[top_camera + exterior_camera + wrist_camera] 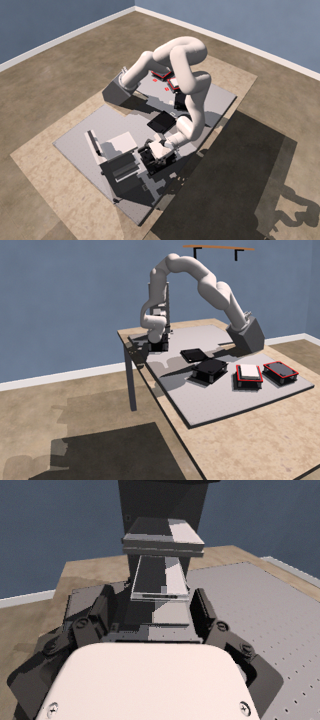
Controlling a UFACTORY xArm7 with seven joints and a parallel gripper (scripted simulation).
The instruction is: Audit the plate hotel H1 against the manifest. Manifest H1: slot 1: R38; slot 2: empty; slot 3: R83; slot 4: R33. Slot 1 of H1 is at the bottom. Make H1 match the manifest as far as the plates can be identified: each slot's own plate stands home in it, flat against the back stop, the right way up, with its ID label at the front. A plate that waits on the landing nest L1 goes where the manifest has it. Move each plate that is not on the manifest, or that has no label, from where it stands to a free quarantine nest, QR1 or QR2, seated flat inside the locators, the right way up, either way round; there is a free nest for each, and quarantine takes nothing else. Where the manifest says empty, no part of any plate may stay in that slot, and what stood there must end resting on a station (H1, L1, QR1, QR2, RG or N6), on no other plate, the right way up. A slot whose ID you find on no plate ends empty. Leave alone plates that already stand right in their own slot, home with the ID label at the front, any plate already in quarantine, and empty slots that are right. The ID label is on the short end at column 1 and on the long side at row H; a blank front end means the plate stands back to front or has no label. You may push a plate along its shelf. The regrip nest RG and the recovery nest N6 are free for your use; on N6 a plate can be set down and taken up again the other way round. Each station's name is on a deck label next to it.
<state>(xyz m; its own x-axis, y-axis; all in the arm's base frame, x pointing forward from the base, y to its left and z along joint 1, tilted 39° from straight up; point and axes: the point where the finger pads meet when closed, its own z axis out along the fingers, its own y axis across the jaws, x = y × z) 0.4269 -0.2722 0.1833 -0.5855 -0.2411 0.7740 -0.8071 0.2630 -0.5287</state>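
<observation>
The pale plate lies 20 mm behind my hand, 100 mm to the right of it and 30 mm below it. Round my hand: plate hotel H1: 20 mm behind, 180 mm to the right, 60 mm above; H1 deck label: 80 mm ahead, 60 mm to the right, 130 mm below; RG deck label: 10 mm ahead, 190 mm to the left, 130 mm below.
</observation>
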